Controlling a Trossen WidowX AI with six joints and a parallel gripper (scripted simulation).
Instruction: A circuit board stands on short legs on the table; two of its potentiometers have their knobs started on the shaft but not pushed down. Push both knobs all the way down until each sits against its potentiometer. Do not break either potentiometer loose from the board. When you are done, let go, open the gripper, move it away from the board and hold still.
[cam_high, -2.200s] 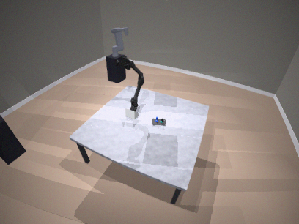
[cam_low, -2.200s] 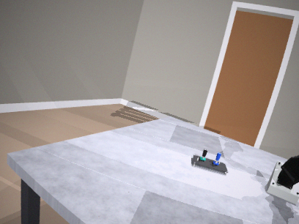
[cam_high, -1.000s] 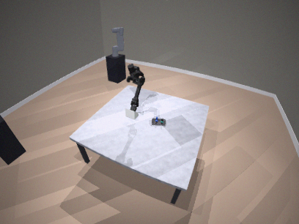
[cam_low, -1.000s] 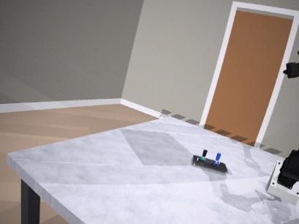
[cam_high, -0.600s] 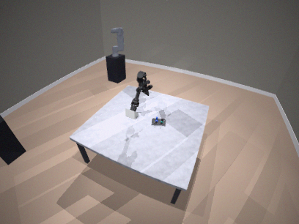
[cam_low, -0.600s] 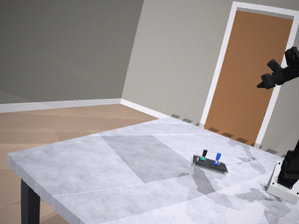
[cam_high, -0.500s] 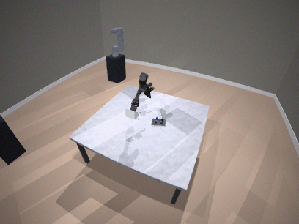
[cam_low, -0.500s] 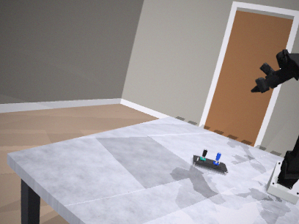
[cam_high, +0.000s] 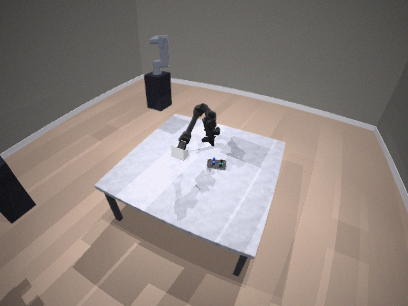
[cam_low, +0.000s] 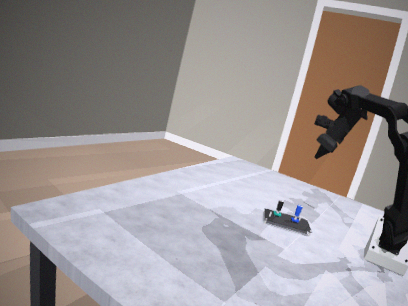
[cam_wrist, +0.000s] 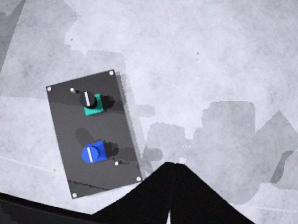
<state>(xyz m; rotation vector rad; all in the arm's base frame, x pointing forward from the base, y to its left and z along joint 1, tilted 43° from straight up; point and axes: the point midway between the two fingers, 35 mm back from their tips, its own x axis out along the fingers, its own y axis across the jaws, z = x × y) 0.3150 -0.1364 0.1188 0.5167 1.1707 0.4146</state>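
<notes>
Now: the blue knob 170 mm below my gripper tip, 60 mm to the left of it and 10 mm behind it. The rest, counted from my gripper tip: black knob 180 mm below, 80 mm to the left, 50 mm ahead.
</notes>
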